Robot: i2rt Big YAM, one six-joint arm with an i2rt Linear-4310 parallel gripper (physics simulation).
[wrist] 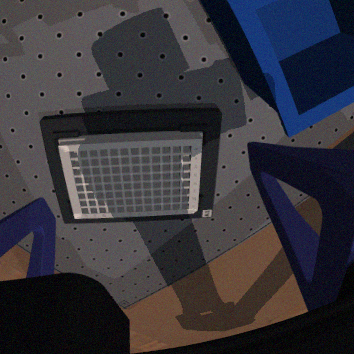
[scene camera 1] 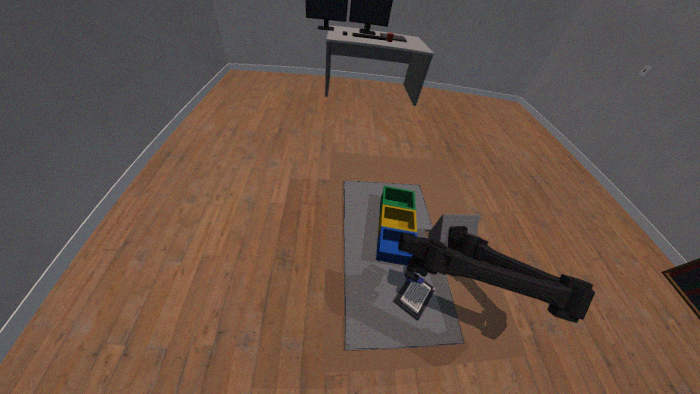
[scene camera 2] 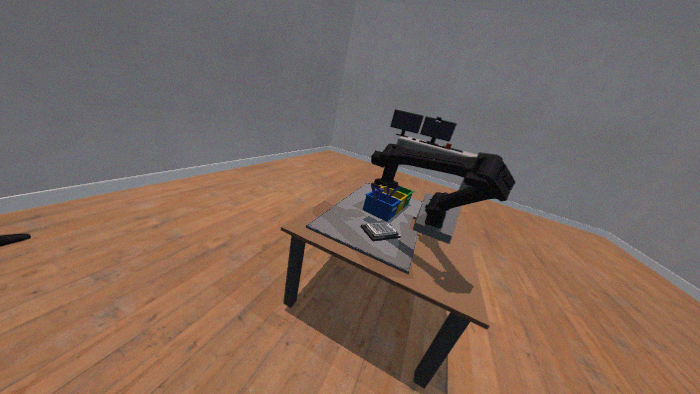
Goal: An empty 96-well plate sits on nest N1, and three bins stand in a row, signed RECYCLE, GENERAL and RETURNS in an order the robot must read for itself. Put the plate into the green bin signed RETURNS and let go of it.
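Places are measured from the arm's base along level axes (x ahead, y left, z up), in metres.
Pixels of known places: gripper, fingertip midpoint: (wrist: 142,182) (scene camera 1: 411,269) (scene camera 2: 381,199); arm's base at its link origin: (scene camera 1: 456,238) (scene camera 2: 435,216).
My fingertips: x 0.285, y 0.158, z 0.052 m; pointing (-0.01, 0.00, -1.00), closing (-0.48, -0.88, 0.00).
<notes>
Ahead of a thing's pixels: the offset from my fingertips to its top centre. Level surfaces: height alone.
The 96-well plate @[dx -0.048, dy +0.062, dz -0.116 m] (scene camera 1: 417,296) (scene camera 2: 384,229) (wrist: 135,185), pale and flat, sits on the black nest @[dx -0.048, dy +0.062, dz -0.124 m] (scene camera 1: 406,309) (scene camera 2: 368,233) (wrist: 130,118). The green bin (scene camera 1: 384,201) (scene camera 2: 410,194) is at the far end of the bin row, its inside partly shadowed in scene camera 1's view; it does not show in the wrist view. No sign on the bins is readable. My gripper (scene camera 1: 416,278) (scene camera 2: 385,191) (wrist: 142,182) is open and empty. In the wrist view its blue fingers stand wide apart, left and right of the plate, with the plate well below them.
The yellow bin @[dx -0.018, dy -0.272, dz -0.042 m] (scene camera 1: 399,226) (scene camera 2: 402,206) is between the green bin and the blue bin (scene camera 1: 392,251) (scene camera 2: 381,208) (wrist: 292,112). The blue bin is nearest the nest, its wall close to my right finger's side in the wrist view. The perforated mat @[dz -0.142 m] (scene camera 1: 362,320) (scene camera 2: 340,225) (wrist: 30,55) lies under them.
</notes>
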